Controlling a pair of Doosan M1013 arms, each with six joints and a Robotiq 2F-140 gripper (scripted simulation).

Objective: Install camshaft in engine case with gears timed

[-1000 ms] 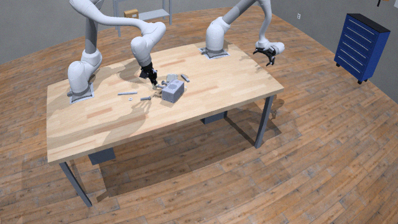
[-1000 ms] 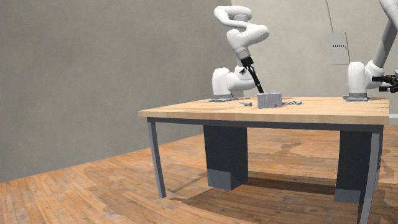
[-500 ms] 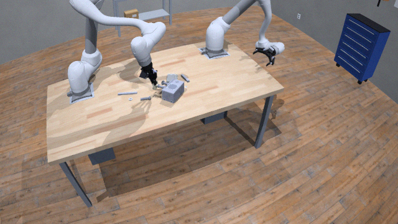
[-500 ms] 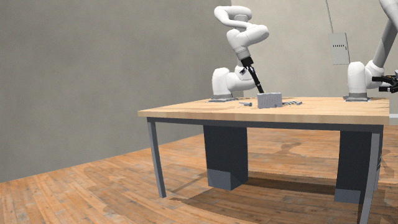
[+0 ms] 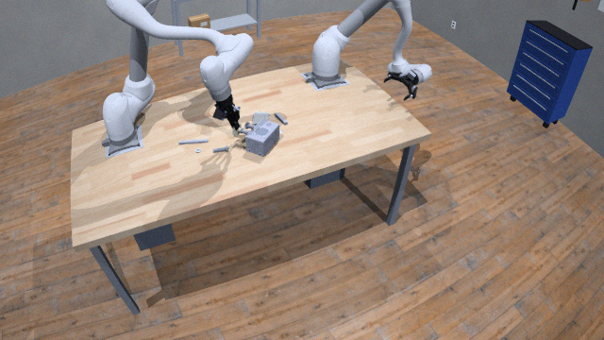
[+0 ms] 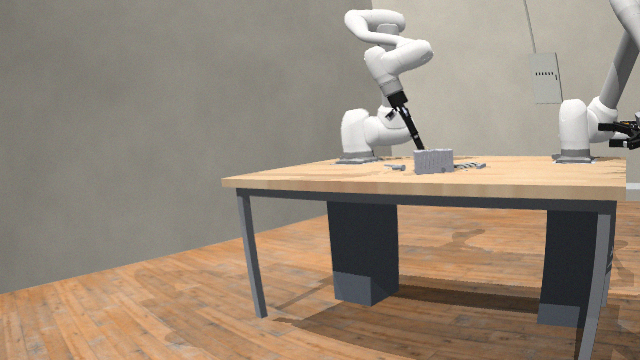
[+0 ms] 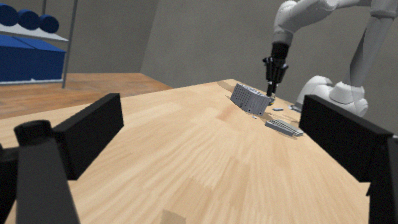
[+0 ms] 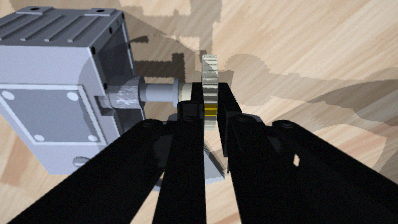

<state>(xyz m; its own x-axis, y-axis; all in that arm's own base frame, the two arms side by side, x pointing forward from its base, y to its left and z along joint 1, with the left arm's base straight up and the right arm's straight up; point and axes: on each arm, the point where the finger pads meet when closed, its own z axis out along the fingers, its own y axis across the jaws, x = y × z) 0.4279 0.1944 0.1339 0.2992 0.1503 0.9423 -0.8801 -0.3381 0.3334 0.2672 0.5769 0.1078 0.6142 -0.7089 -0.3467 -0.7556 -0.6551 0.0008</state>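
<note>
My right gripper is now 70 mm to the right of the small crank gear, 50 mm above it and 20 mm past it. The rest, counted from my right hand: bolt-like part: 100 mm below, 80 mm to the right, 30 mm ahead; ribbed plate: 170 mm to the left, 100 mm below, 100 mm behind; small ring: 190 mm to the right, 110 mm below, 30 mm behind.
</note>
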